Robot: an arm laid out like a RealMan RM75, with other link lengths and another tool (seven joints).
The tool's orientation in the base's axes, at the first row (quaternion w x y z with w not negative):
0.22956, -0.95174, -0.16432, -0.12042
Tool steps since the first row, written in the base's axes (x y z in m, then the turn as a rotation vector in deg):
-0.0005, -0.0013, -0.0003, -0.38, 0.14, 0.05
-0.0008, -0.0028, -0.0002, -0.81, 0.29, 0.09
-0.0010, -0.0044, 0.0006, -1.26, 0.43, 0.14
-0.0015, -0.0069, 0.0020, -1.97, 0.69, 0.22
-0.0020, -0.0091, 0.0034, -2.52, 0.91, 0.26
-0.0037, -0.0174, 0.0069, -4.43, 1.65, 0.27
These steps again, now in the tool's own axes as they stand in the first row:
-0.0009, 0.0010, -0.0004, -0.30, -0.28, -0.03
-0.0015, 0.0021, -0.0013, -0.64, -0.58, -0.06
-0.0019, 0.0031, -0.0028, -1.00, -0.88, -0.11
-0.0025, 0.0045, -0.0052, -1.56, -1.39, -0.16
-0.0031, 0.0056, -0.0076, -2.00, -1.80, -0.18
-0.0058, 0.0105, -0.0148, -3.56, -3.12, -0.13

